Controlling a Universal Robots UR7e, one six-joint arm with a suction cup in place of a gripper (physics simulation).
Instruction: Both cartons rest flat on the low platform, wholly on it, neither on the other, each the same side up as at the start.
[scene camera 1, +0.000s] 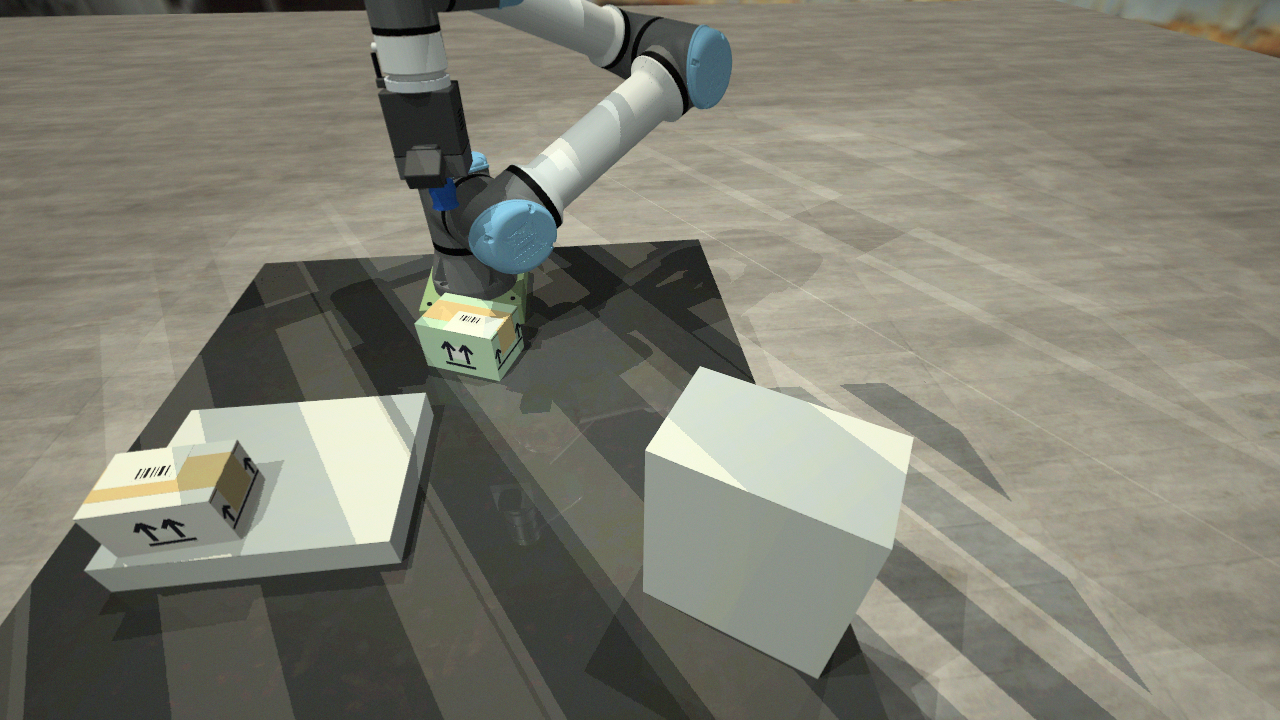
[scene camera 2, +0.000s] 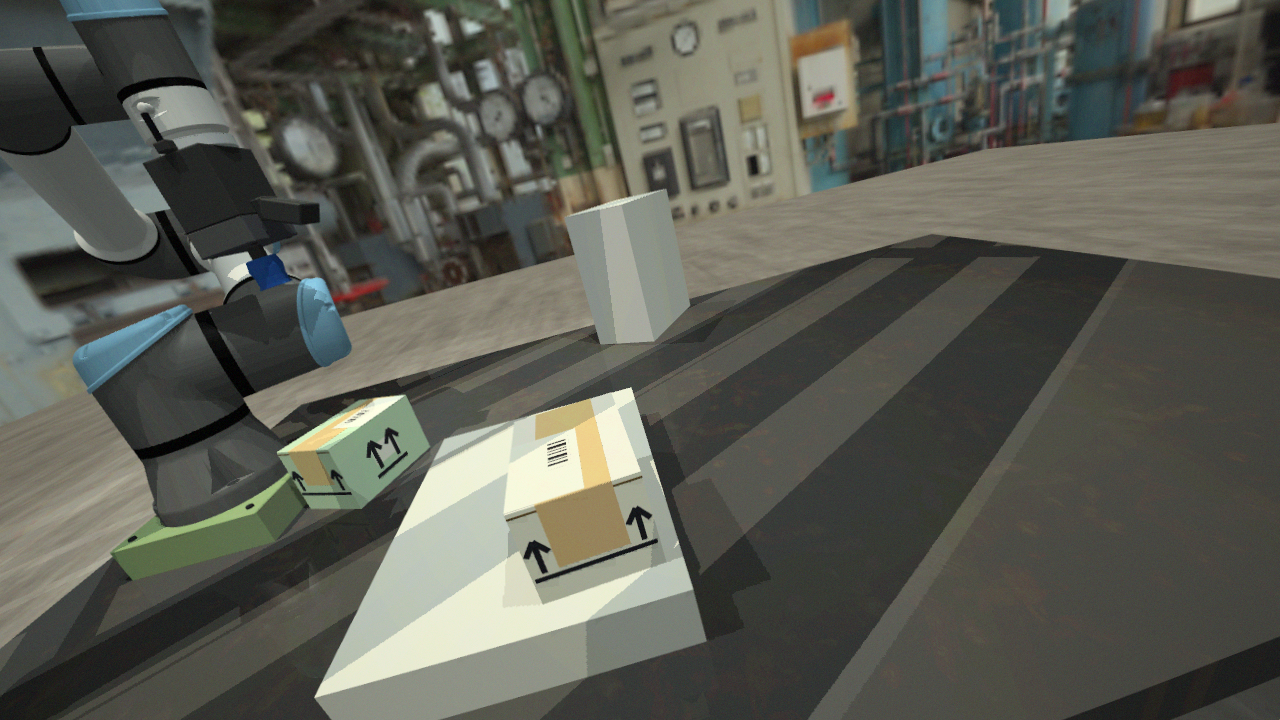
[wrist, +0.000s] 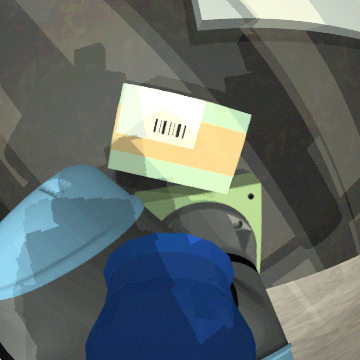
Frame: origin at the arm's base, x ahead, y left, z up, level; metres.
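Where they show: end effector, tool point: (scene camera 1: 446, 205) (scene camera 2: 276, 285) (wrist: 168, 283); arm's base, origin of the base link: (scene camera 1: 476, 279) (scene camera 2: 233, 486).
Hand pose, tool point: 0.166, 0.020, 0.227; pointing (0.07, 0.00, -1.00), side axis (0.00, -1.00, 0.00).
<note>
Things, the pixels of their top centre, and the offset from my tool point, as dx, dy, dz. Level surfaces: height alone.
- green carton, middle of its top: (wrist: 177, 140) (scene camera 2: 345, 421) (scene camera 1: 466, 314) +0.002, -0.008, -0.184
- white carton, middle of its top: (scene camera 2: 567, 442) (scene camera 1: 159, 476) +0.318, -0.288, -0.148
- low white platform, middle of its top: (scene camera 2: 527, 489) (scene camera 1: 279, 468) +0.256, -0.216, -0.223
- tall white block, middle of its top: (scene camera 1: 781, 443) (scene camera 2: 618, 202) +0.443, +0.343, -0.021
- dark mat, its level: dz -0.271
A green carton (scene camera 1: 459, 352) (scene camera 2: 389, 447) (wrist: 220, 145) stands on the dark mat against or close to the arm's green base, arrows pointing up, label and tape on top. A white carton (scene camera 1: 147, 526) (scene camera 2: 572, 465) rests flat on the low white platform (scene camera 1: 331, 465) (scene camera 2: 438, 573) (wrist: 280, 12), near one edge, arrows up. The platform's front corner shows at the top of the wrist view. My blue suction cup (scene camera 1: 443, 195) (scene camera 2: 268, 271) (wrist: 170, 245) is open, holds nothing and hangs well above the green carton's level, near the arm's base. The green carton is apart from it.
A tall white block (scene camera 1: 760, 537) (scene camera 2: 631, 268) stands on the dark mat (scene camera 1: 528, 626) (scene camera 2: 1029, 501), across from the platform. The arm's green base plate (scene camera 2: 214, 537) (wrist: 252, 215) is right beside the green carton. The arm's blue-capped joint (scene camera 1: 512, 236) (wrist: 65, 215) is close to the cup.
</note>
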